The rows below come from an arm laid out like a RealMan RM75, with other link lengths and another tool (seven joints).
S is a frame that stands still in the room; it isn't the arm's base.
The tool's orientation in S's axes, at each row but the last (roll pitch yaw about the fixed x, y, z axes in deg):
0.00 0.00 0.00
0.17 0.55 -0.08
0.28 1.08 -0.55
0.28 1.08 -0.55
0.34 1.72 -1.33
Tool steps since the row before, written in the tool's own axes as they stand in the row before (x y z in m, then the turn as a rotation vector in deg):
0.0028 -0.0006 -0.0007 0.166 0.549 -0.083
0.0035 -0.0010 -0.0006 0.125 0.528 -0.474
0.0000 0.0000 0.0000 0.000 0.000 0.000
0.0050 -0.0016 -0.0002 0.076 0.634 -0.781
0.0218 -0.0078 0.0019 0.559 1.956 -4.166
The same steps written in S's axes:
0.0028 -0.0006 -0.0007 0.166 0.549 -0.083
0.0035 -0.0010 -0.0006 0.121 0.529 -0.474
0.0000 0.0000 0.0000 0.000 0.000 0.000
0.0050 -0.0016 -0.0003 0.067 0.637 -0.779
0.0217 -0.0083 0.0012 0.480 1.970 -4.169

